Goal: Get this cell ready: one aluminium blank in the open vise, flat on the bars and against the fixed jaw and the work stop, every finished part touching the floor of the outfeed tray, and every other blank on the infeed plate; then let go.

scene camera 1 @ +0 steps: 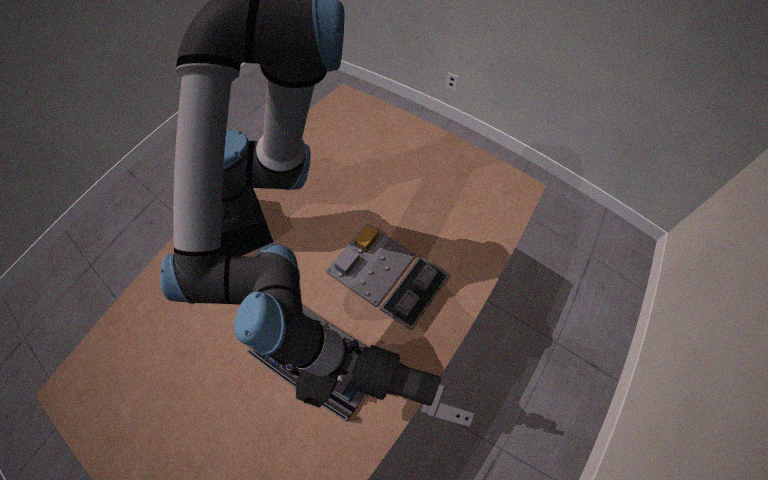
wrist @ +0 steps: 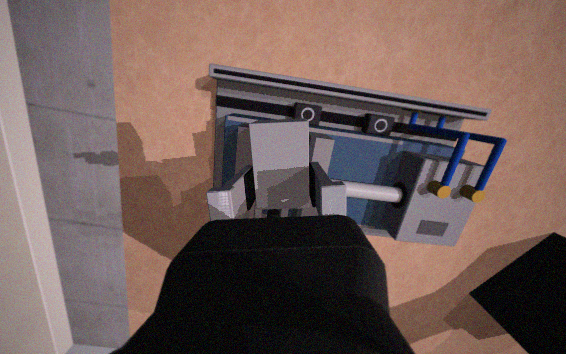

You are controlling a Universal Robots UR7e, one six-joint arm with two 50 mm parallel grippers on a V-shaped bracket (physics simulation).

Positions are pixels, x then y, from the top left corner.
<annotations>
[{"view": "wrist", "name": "vise cylinder block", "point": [415,170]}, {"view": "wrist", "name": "vise rod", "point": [354,189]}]
</annotations>
